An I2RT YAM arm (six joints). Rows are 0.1 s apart.
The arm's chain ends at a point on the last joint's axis. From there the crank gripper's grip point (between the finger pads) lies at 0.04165 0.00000 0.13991 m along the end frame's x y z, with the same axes.
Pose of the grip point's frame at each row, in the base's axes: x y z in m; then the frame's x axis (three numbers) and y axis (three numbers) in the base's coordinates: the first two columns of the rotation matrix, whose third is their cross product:
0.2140 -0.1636 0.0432 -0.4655 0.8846 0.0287 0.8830 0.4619 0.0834
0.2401 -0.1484 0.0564 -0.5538 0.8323 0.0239 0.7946 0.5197 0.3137
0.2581 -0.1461 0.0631 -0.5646 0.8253 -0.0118 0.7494 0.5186 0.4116
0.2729 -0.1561 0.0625 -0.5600 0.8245 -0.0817 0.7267 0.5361 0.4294
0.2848 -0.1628 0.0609 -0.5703 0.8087 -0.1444 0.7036 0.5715 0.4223
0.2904 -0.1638 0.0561 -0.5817 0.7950 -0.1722 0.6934 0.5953 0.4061
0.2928 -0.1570 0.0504 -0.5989 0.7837 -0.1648 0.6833 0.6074 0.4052
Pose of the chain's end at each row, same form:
0.2249 -0.2094 0.1814 -0.4655 0.8846 0.0287 0.8830 0.4619 0.0834
0.2284 -0.2100 0.1882 -0.5538 0.8323 0.0239 0.7946 0.5197 0.3137
0.2332 -0.2118 0.1911 -0.5646 0.8253 -0.0118 0.7494 0.5186 0.4116
0.2406 -0.2158 0.1917 -0.5600 0.8245 -0.0817 0.7267 0.5361 0.4294
0.2492 -0.2160 0.1921 -0.5703 0.8087 -0.1444 0.7036 0.5715 0.4223
0.2551 -0.2133 0.1888 -0.5817 0.7950 -0.1722 0.6934 0.5953 0.4061
0.2593 -0.2078 0.1831 -0.5989 0.7837 -0.1648 0.6833 0.6074 0.4052

